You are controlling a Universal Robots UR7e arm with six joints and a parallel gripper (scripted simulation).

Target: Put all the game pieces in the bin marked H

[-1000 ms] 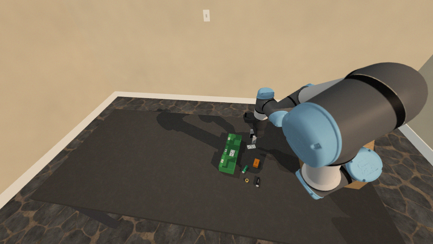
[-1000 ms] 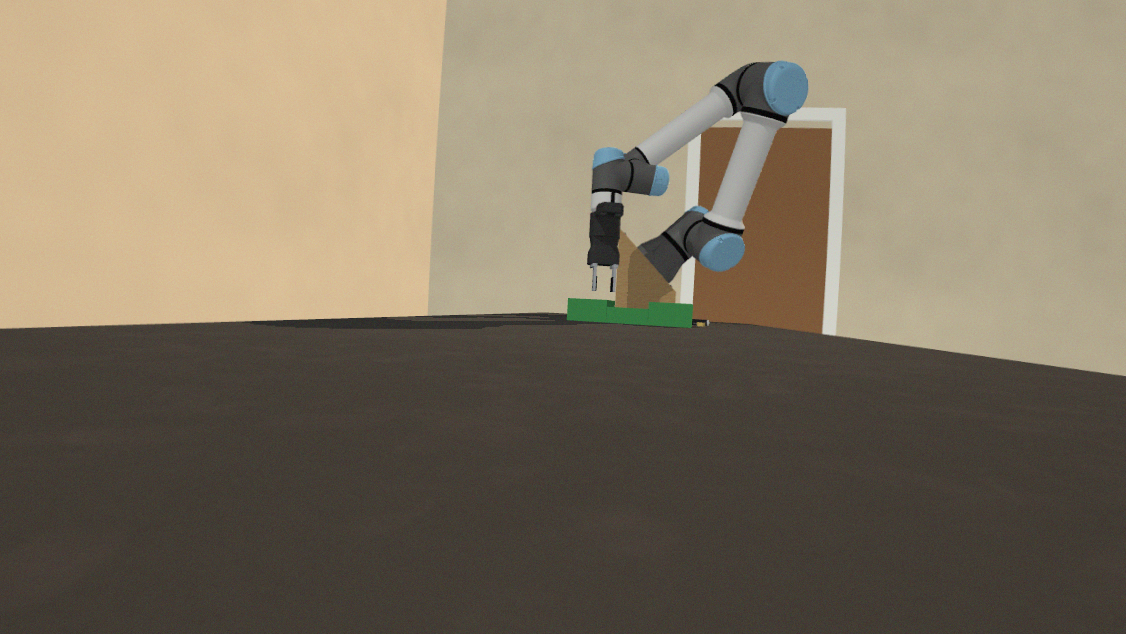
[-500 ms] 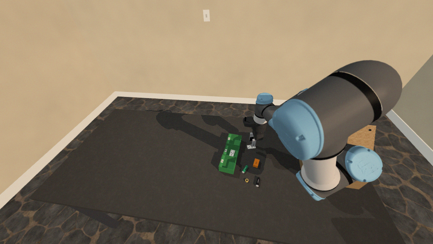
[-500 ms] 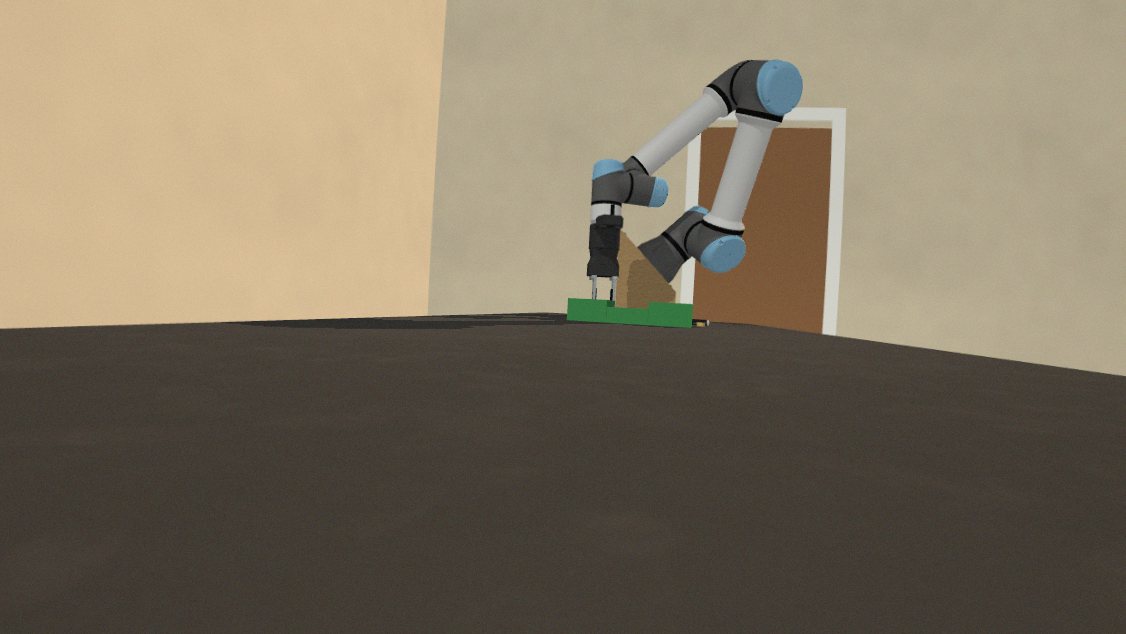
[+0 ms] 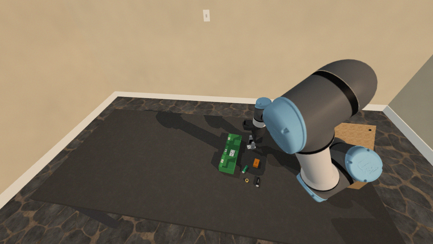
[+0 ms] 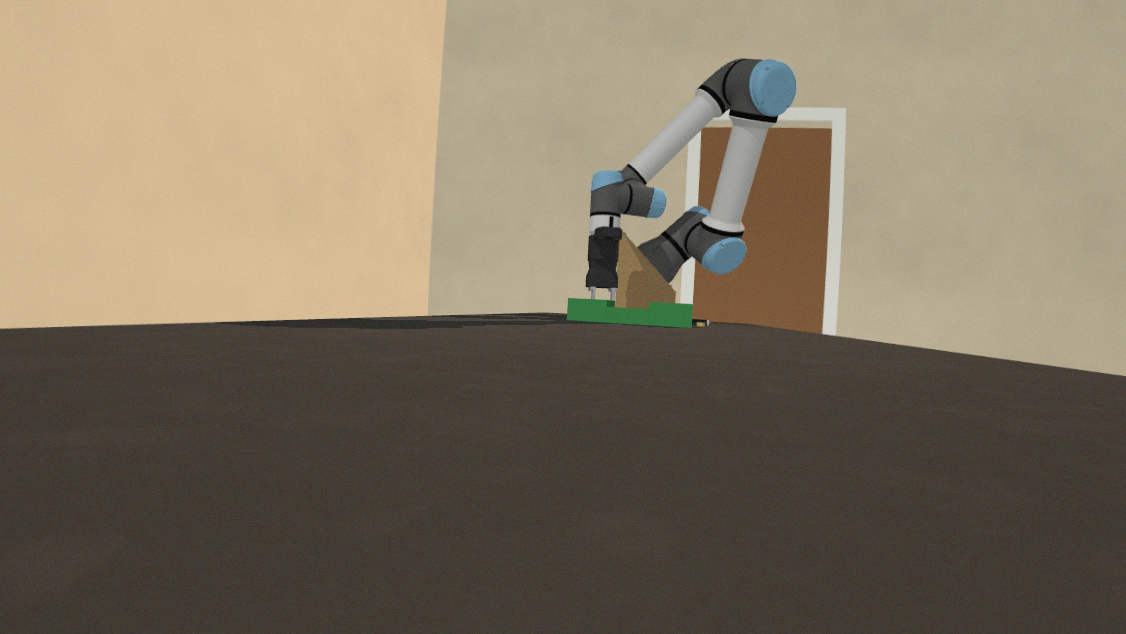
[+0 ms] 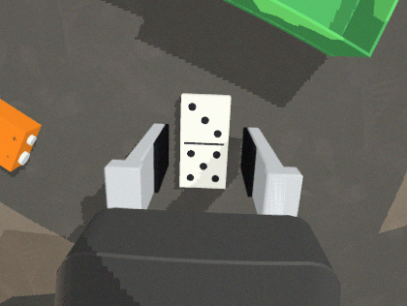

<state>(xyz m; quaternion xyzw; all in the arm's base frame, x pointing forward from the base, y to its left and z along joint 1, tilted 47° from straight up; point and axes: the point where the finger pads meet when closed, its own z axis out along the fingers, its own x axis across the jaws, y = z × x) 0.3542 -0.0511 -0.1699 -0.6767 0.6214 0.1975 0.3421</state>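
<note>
Now: the white domino 30 mm below my hand. From my hand the other things lie so: green bin marked K: 130 mm ahead, 60 mm to the left, 10 mm below; orange block: 110 mm to the left, 20 mm below, 20 mm behind; green cylinder: 160 mm to the left, 50 mm ahead, 20 mm below.
</note>
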